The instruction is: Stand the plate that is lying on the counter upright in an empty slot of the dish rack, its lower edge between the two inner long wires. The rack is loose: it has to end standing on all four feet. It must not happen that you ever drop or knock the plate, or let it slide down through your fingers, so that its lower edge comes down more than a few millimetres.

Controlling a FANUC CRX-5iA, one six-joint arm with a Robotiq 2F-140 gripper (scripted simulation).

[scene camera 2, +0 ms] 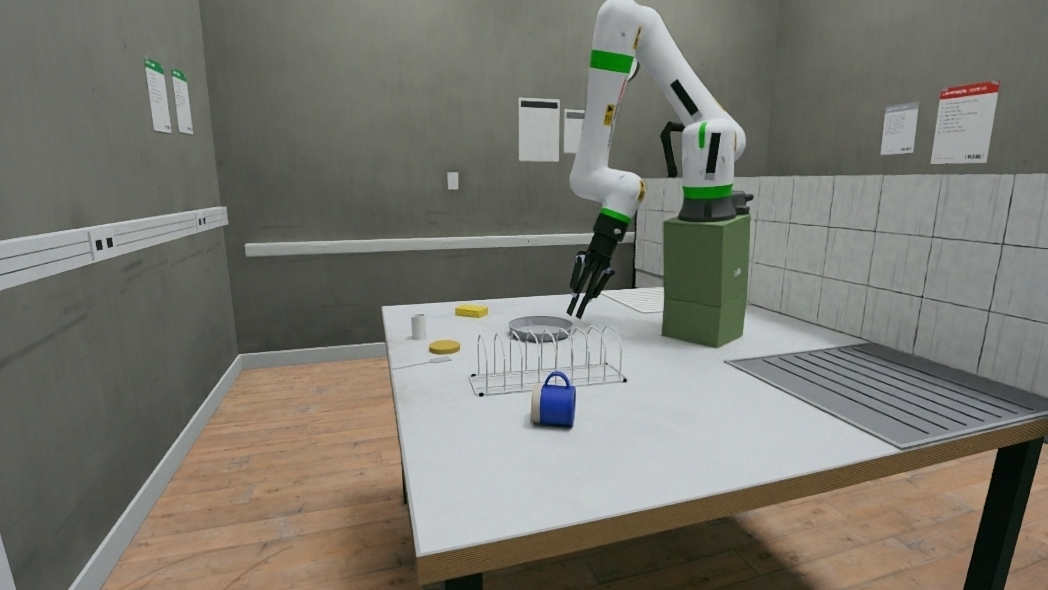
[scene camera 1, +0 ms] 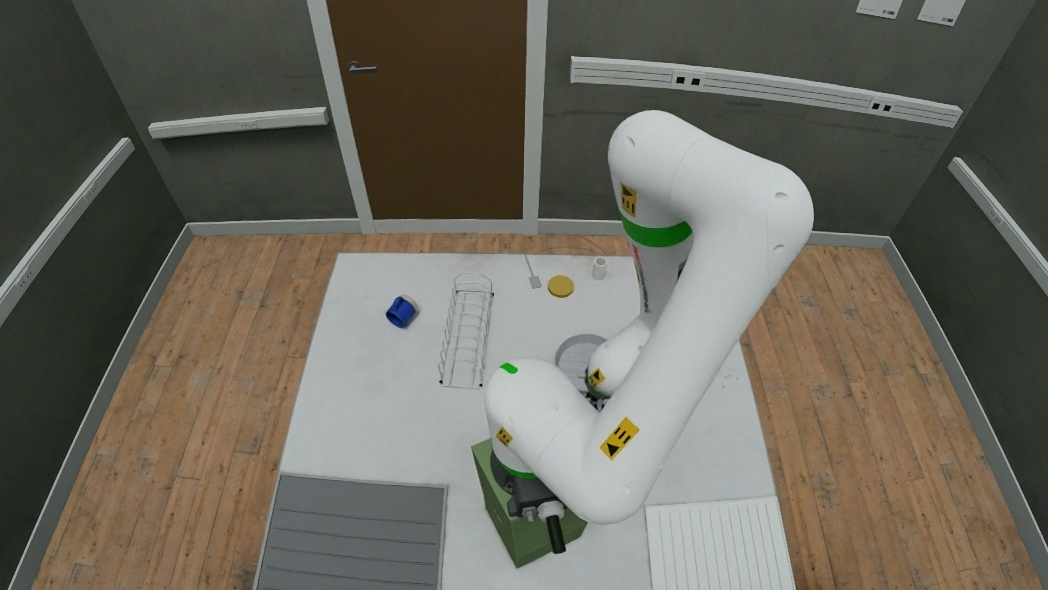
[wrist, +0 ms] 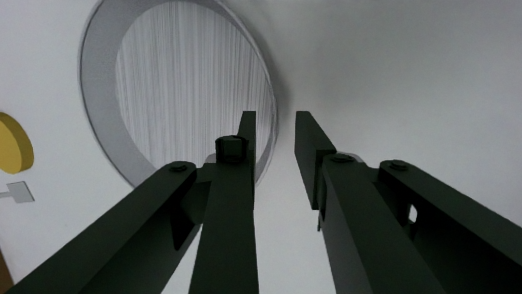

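Observation:
There's a grey ribbed mat (scene camera 2: 910,426) and a grey plate (scene camera 2: 537,324), and you get that plate (wrist: 154,89) from the wrist as well. As for the gripper (scene camera 2: 573,316), it's visible there too, and the wrist view also has the gripper (wrist: 275,132).

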